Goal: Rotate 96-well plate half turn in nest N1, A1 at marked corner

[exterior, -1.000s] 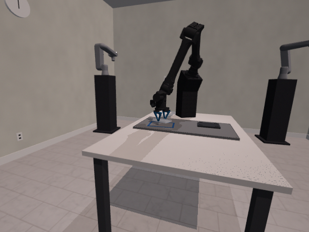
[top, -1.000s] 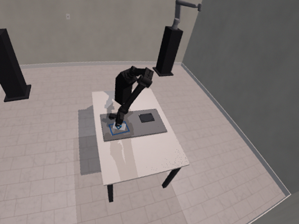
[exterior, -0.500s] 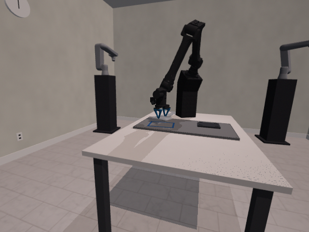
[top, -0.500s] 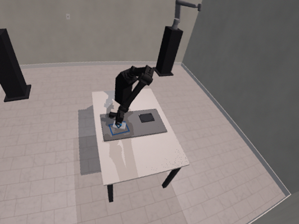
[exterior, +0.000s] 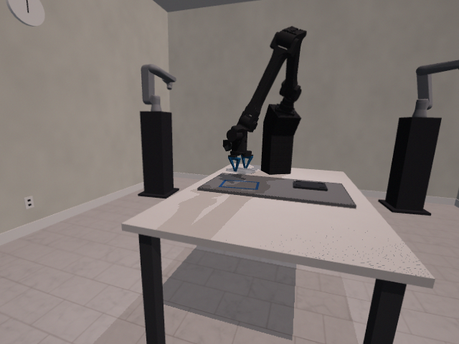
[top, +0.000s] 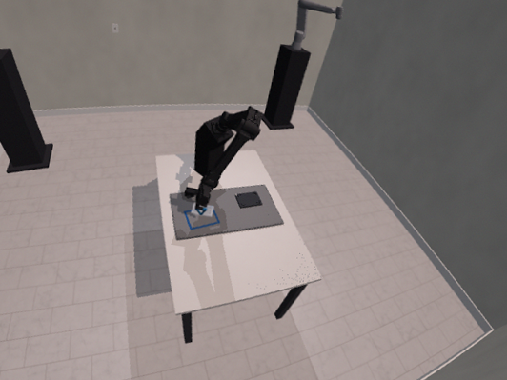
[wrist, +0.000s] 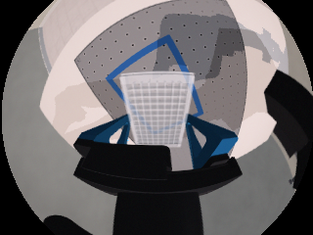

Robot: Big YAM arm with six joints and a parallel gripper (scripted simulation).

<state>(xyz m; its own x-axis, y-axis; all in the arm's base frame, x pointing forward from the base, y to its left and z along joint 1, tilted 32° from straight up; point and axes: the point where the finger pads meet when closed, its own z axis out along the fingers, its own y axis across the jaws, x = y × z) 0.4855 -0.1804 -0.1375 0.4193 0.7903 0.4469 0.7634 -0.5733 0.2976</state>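
My gripper is now 70 mm past the dark plate nest N1, 360 mm to the right of it and 80 mm above it. Round my hand: 96-well plate 10 mm below.
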